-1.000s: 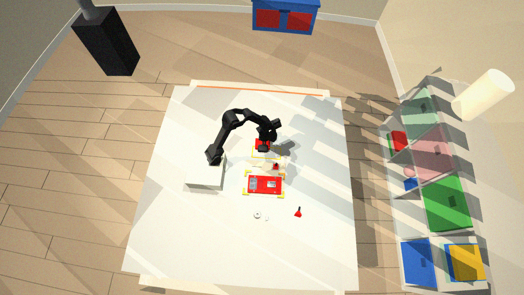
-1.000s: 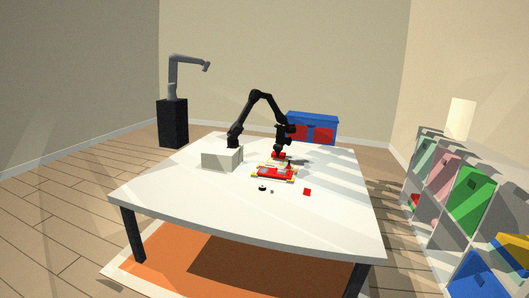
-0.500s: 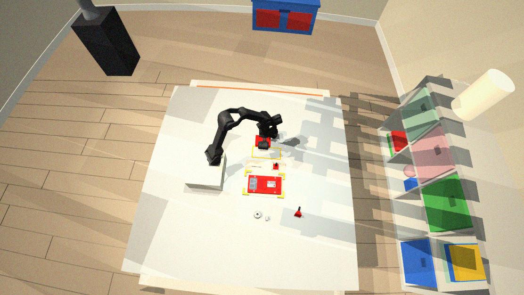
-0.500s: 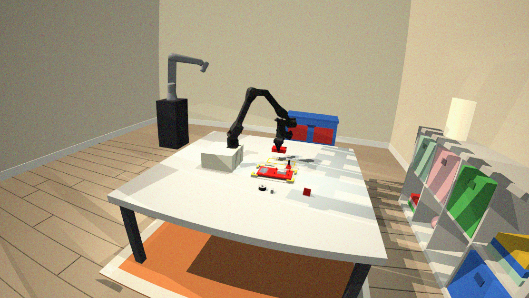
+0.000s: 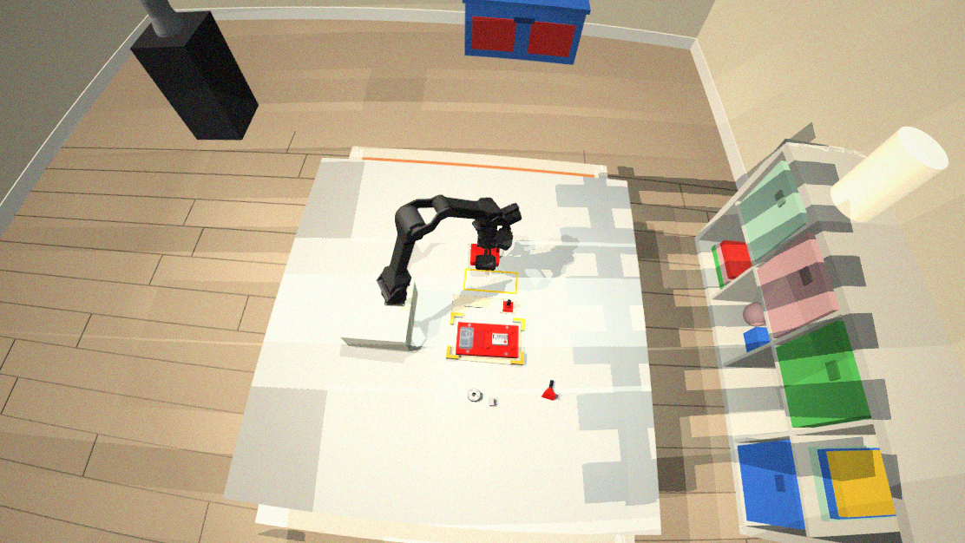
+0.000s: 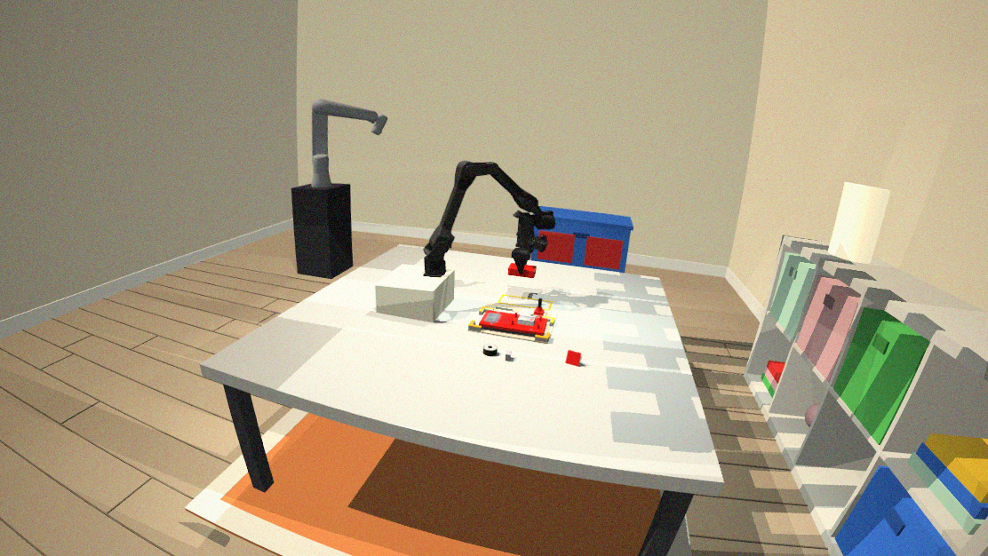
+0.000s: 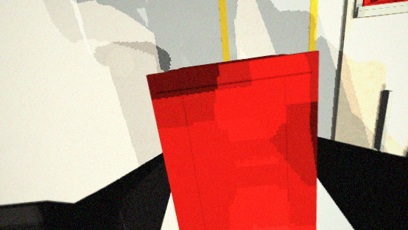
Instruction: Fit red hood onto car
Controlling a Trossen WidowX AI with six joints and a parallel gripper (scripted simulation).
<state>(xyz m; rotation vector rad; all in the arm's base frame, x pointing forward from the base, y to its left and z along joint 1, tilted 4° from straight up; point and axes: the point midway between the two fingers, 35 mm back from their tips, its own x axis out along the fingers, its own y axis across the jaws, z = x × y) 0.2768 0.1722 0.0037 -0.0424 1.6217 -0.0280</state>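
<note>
Right now the grey engine block is 60 mm ahead of my gripper tip, 260 mm to the right of it and 80 mm below it. The rest, counted from my gripper tip: red hood 10 mm above.
</note>
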